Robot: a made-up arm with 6 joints. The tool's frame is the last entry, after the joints.
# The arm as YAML. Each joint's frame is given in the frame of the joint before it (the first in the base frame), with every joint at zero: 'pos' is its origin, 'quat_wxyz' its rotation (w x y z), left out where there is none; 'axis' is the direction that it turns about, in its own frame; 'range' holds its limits. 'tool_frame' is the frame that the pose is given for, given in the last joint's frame.
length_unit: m
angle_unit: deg
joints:
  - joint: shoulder
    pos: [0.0, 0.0, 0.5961]
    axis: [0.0, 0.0, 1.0]
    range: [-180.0, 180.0]
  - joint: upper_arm
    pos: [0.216, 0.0, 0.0]
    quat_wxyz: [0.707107, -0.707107, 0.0, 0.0]
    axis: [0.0, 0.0, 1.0]
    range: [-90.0, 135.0]
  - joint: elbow
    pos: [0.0, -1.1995, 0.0]
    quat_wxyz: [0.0, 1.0, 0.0, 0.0]
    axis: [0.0, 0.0, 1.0]
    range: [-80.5, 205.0]
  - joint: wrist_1
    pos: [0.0, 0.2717, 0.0]
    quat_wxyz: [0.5, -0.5, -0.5, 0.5]
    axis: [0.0, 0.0, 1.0]
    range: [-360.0, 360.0]
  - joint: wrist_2
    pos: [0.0, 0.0, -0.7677]
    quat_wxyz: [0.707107, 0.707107, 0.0, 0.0]
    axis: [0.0, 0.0, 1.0]
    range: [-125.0, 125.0]
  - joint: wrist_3
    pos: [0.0, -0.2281, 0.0]
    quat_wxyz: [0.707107, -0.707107, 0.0, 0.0]
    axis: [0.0, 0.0, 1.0]
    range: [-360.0, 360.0]
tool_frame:
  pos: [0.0, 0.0, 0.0]
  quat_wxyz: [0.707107, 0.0, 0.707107, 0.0]
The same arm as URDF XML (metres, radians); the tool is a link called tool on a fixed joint. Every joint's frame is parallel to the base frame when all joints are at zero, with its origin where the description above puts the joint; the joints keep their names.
<robot name="arm">
  <link name="base_link"/>
  <link name="link1"/>
  <link name="link2"/>
  <link name="link3"/>
  <link name="link4"/>
  <link name="link5"/>
  <link name="link6"/>
  <link name="tool"/>
  <joint name="shoulder" type="revolute">
    <parent link="base_link"/>
    <child link="link1"/>
    <origin xyz="0 0 0.5961"/>
    <axis xyz="0 0 1"/>
    <limit lower="-3.1416" upper="3.1416"/>
  </joint>
  <joint name="upper_arm" type="revolute">
    <parent link="link1"/>
    <child link="link2"/>
    <origin xyz="0.216 0 0"/>
    <axis xyz="0 1 0"/>
    <limit lower="-1.5708" upper="2.3562"/>
  </joint>
  <joint name="elbow" type="revolute">
    <parent link="link2"/>
    <child link="link3"/>
    <origin xyz="0 0 1.1995"/>
    <axis xyz="0 -1 0"/>
    <limit lower="-1.405" upper="3.5779"/>
  </joint>
  <joint name="wrist_1" type="revolute">
    <parent link="link3"/>
    <child link="link4"/>
    <origin xyz="0 0 0.2717"/>
    <axis xyz="-1 0 0"/>
    <limit lower="-6.2832" upper="6.2832"/>
  </joint>
  <joint name="wrist_2" type="revolute">
    <parent link="link4"/>
    <child link="link5"/>
    <origin xyz="0.7677 0 0"/>
    <axis xyz="0 -1 0"/>
    <limit lower="-2.1817" upper="2.1817"/>
  </joint>
  <joint name="wrist_3" type="revolute">
    <parent link="link5"/>
    <child link="link6"/>
    <origin xyz="0.2281 0 0"/>
    <axis xyz="-1 0 0"/>
    <limit lower="-6.2832" upper="6.2832"/>
  </joint>
  <joint name="tool_joint" type="fixed">
    <parent link="link6"/>
    <child link="tool"/>
    <origin xyz="0 0 0"/>
  </joint>
</robot>

